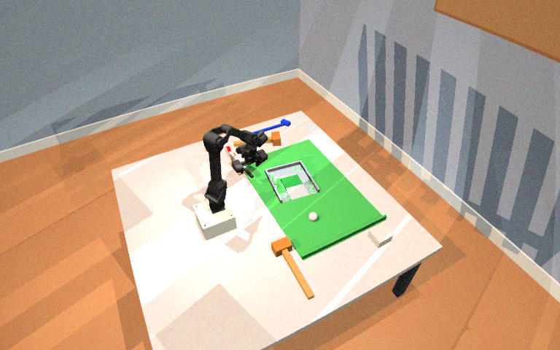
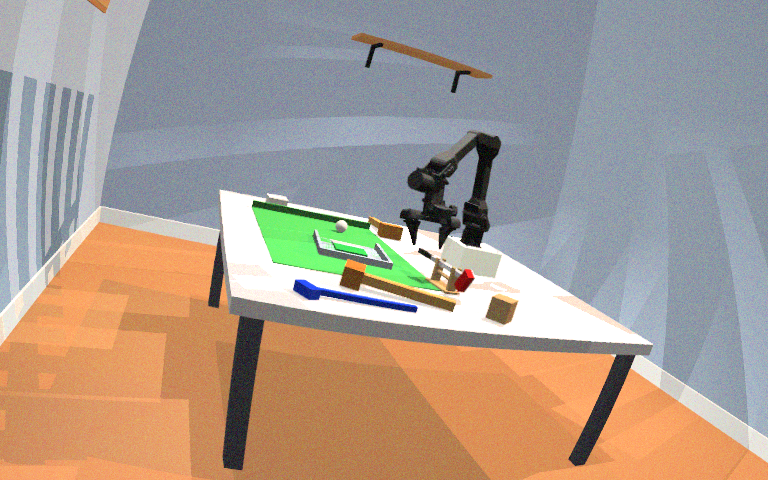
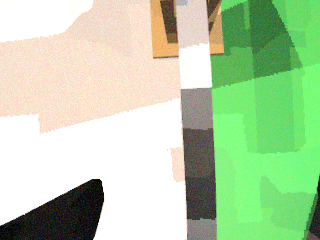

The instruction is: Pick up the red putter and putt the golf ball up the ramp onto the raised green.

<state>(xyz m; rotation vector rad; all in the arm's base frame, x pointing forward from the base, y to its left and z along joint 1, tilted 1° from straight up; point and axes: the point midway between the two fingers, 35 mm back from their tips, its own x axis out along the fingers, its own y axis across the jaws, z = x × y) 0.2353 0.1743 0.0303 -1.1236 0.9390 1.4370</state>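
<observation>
Now: gripper tip 20 mm past the wooden stand, 130 mm to the right of it and 50 mm above it. From my gripper tip the other things lie so: green mat: 250 mm ahead, 190 mm to the right, 80 mm below; then wooden cube: 110 mm behind, 360 mm to the left, 50 mm below; then white golf ball: 180 mm ahead, 380 mm to the right, 60 mm below.
</observation>
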